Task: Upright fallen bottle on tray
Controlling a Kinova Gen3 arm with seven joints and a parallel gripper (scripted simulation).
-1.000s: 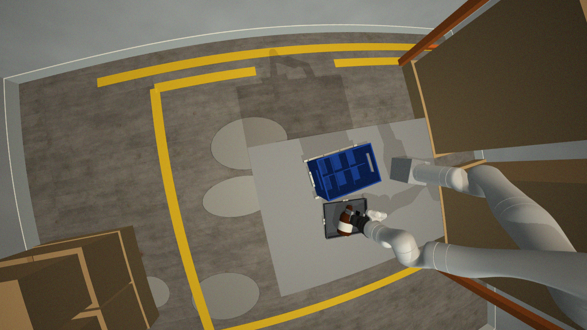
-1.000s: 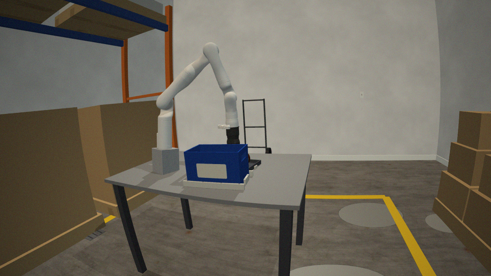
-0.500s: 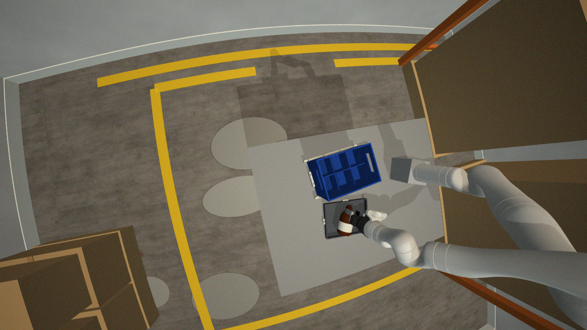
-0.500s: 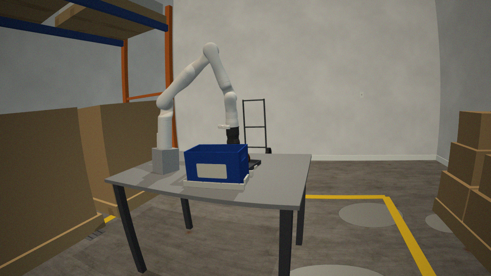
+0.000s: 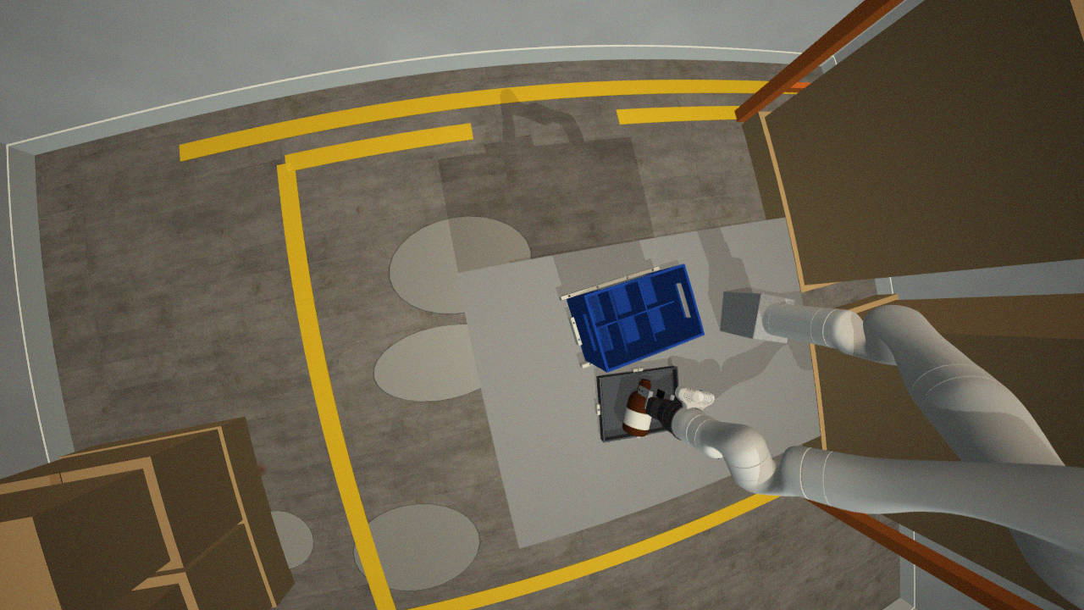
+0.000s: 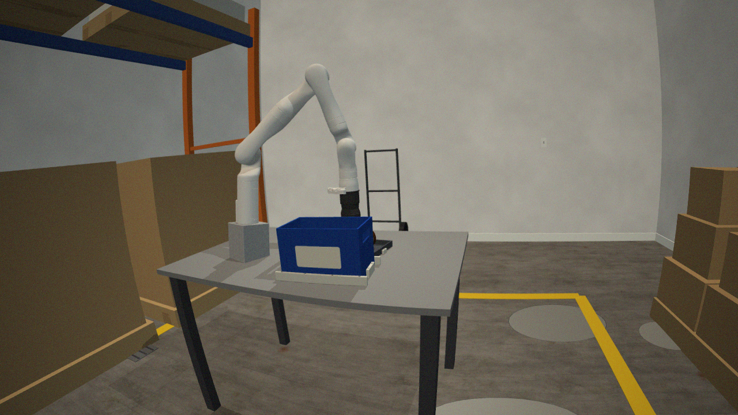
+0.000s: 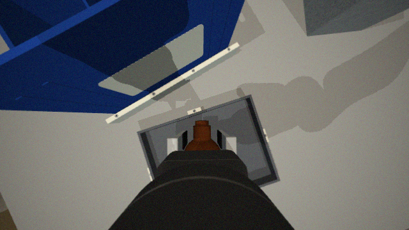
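My gripper is now 50 mm to the right of the brown bottle, 40 mm above it and 20 mm short of it. The rest, counted from my hand: dark grey tray: 70 mm below, 50 mm to the left; then blue crate: 210 mm to the right, 40 mm ahead.
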